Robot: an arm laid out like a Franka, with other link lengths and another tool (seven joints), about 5 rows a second.
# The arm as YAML. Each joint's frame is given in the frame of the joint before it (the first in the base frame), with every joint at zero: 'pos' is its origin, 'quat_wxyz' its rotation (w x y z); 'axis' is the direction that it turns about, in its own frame. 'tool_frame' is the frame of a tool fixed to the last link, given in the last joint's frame.
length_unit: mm
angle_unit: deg
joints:
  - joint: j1
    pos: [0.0, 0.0, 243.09]
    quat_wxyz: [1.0, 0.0, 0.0, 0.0]
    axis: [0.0, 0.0, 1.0]
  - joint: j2
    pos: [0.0, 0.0, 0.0]
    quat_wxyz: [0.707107, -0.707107, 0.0, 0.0]
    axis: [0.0, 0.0, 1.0]
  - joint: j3
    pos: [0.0, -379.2, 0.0]
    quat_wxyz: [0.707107, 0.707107, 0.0, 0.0]
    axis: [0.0, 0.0, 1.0]
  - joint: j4
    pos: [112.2, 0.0, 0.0]
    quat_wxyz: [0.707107, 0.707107, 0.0, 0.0]
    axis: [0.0, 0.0, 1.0]
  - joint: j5
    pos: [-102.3, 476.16, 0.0]
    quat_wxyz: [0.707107, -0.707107, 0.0, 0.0]
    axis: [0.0, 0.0, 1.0]
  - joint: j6
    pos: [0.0, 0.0, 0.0]
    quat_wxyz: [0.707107, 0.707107, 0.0, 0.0]
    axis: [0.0, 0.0, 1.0]
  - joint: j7
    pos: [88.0, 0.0, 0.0]
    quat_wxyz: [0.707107, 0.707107, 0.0, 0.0]
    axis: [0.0, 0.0, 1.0]
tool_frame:
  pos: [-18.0, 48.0, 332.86]
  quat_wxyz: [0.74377, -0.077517, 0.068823, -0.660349]
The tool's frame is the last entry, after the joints.
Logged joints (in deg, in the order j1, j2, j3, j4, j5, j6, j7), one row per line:
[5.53 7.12 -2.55 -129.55 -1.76 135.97 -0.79]
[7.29 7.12 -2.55 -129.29 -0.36 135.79 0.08]
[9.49 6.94 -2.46 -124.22 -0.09 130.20 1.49]
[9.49 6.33 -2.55 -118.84 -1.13 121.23 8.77]
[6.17 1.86 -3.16 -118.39 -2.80 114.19 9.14]
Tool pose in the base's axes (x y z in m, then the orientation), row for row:
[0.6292 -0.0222 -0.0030 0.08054 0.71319 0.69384 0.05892]
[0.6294 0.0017 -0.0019 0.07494 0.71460 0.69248 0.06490]
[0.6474 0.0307 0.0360 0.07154 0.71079 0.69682 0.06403]
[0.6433 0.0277 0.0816 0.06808 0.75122 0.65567 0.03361]
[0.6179 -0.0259 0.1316 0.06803 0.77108 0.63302 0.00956]
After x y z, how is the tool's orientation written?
As a quaternion, w x y z.
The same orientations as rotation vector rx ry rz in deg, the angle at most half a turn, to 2 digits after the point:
[122.18 118.87 10.09]
[122.83 119.03 11.16]
[122.42 120.02 11.03]
[129.66 113.16 5.80]
[133.09 109.26 1.65]

